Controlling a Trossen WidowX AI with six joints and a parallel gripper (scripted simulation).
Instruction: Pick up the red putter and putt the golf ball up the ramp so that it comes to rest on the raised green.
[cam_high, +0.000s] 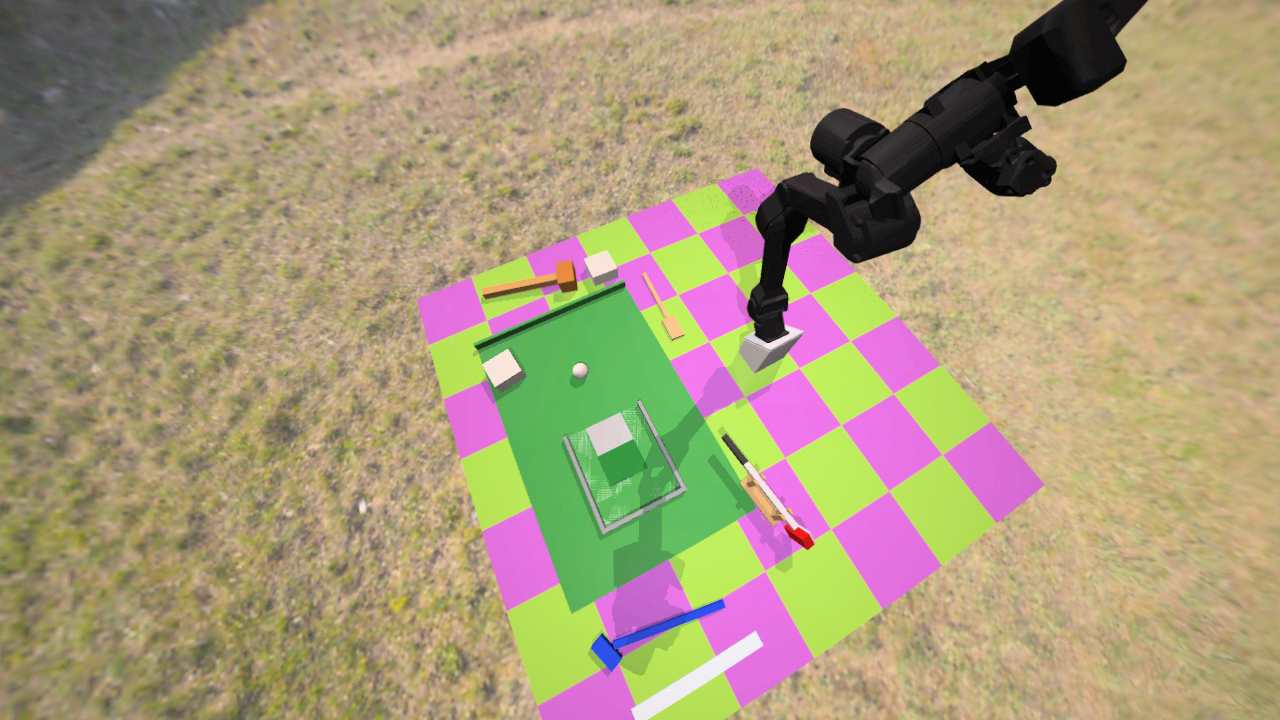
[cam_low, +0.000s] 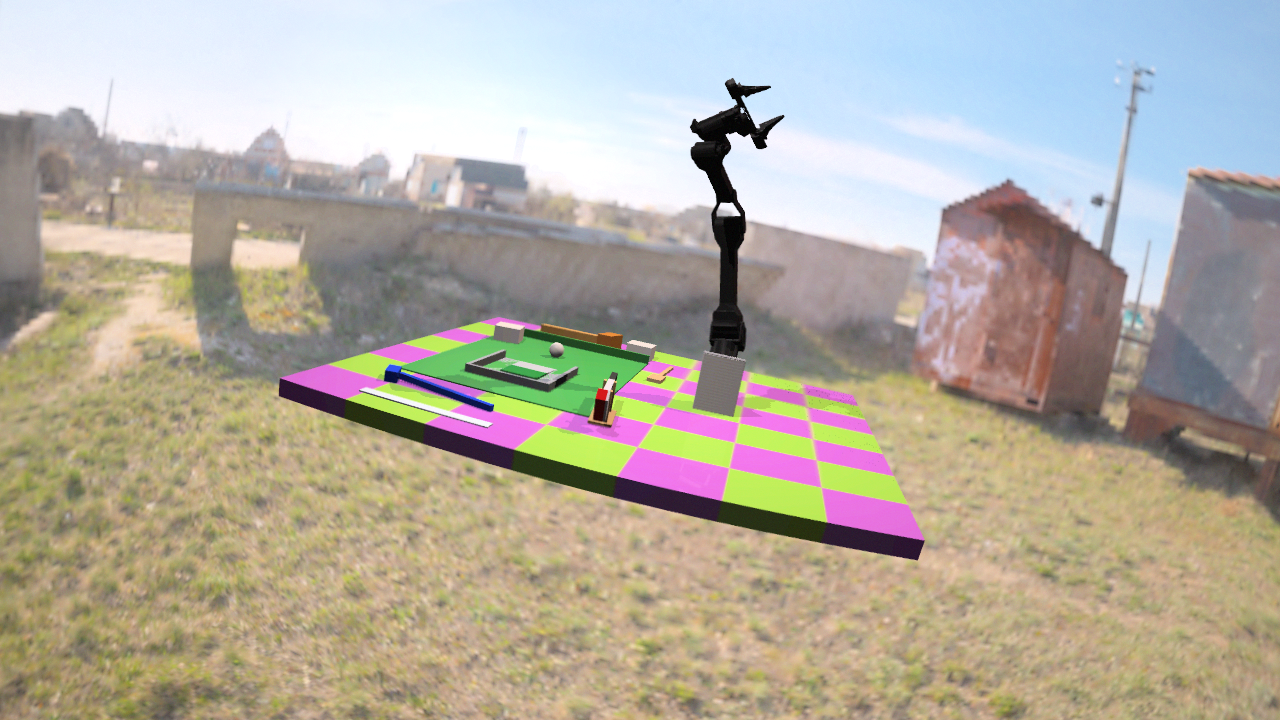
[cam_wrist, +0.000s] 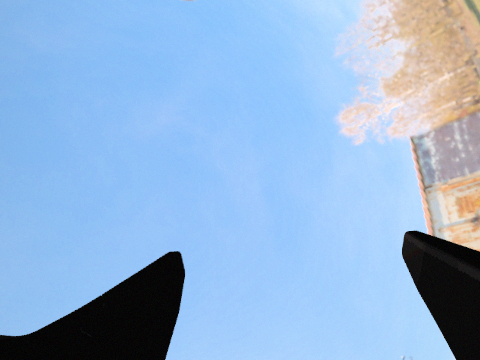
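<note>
Now: the tan paddle 79 cm below my gripper tip, 32 cm to the right of it and 21 cm ahead of it. Also, from my gripper tip: wooden stand (76 cm below, 25 cm to the left, 22 cm ahead); then white golf ball (77 cm below, 50 cm ahead, 23 cm to the right); then red putter (73 cm below, 24 cm to the left, 22 cm ahead).
</note>
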